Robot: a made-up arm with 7 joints.
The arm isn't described. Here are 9 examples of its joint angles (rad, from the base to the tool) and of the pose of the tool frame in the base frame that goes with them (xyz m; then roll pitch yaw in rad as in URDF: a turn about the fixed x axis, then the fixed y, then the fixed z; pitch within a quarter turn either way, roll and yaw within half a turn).
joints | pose
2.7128 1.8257 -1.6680 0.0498 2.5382 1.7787 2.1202 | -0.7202 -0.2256 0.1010 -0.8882 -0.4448 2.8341
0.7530 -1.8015 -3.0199 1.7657 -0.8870 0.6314 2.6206 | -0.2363 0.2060 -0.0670 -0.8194 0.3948 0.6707
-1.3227 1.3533 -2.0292 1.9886 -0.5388 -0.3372 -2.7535 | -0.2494 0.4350 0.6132 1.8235 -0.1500 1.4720
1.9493 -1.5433 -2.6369 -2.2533 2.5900 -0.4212 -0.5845 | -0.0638 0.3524 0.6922 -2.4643 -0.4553 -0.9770
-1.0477 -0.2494 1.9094 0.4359 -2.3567 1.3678 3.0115 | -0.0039 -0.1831 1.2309 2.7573 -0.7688 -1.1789
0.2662 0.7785 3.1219 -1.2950 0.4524 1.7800 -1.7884 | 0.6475 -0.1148 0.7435 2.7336 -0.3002 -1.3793
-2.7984 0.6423 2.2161 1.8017 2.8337 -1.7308 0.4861 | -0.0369 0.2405 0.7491 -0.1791 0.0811 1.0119
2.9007 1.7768 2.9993 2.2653 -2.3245 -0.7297 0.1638 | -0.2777 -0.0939 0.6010 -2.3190 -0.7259 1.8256
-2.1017 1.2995 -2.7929 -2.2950 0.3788 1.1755 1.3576 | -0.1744 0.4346 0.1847 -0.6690 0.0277 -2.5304
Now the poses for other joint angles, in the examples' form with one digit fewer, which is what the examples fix.
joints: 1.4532 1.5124 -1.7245 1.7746 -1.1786 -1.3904 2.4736
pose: 0.374 -0.479 0.342 0.209 0.540 2.874
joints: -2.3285 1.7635 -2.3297 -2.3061 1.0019 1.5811 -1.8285
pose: -0.143 0.322 0.057 0.354 0.213 1.181
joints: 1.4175 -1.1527 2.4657 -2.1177 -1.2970 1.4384 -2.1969
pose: 0.037 0.262 0.814 -2.530 0.264 -1.483
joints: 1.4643 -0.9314 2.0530 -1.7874 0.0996 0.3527 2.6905
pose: 0.322 0.325 0.820 2.284 0.865 -1.047
